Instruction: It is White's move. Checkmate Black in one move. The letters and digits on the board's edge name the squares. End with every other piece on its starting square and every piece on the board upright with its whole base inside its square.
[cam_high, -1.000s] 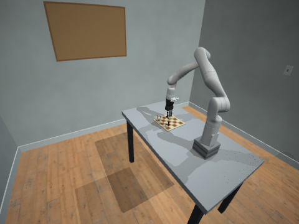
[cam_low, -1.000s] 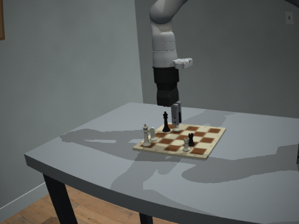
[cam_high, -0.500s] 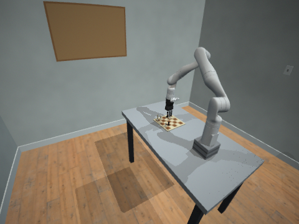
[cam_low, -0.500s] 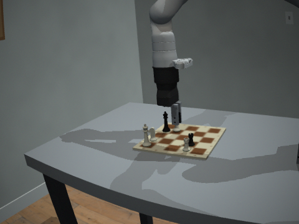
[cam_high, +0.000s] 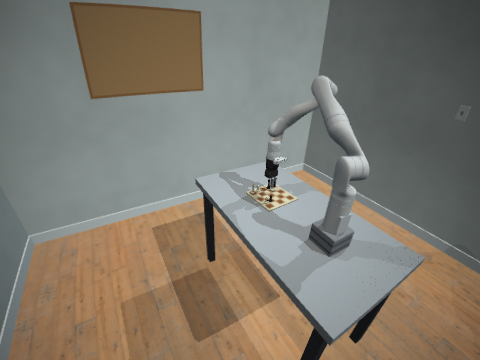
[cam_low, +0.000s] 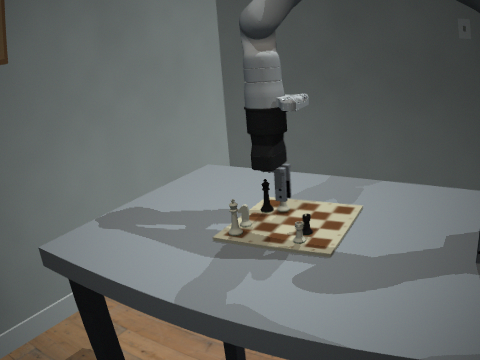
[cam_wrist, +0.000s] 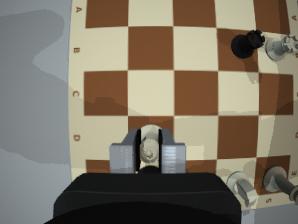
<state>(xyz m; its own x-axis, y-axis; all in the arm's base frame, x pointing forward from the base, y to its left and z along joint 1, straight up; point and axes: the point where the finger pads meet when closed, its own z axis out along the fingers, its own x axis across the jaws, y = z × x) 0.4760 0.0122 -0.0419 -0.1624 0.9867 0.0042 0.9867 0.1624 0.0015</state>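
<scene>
The white piece is 10 mm below my hand. From my hand the other things lie so: black rook 90 mm behind, 70 mm to the left, 30 mm below; chessboard 50 mm below, 40 mm behind, 30 mm to the left; black king 40 mm ahead, 10 mm to the left, 10 mm below.
</scene>
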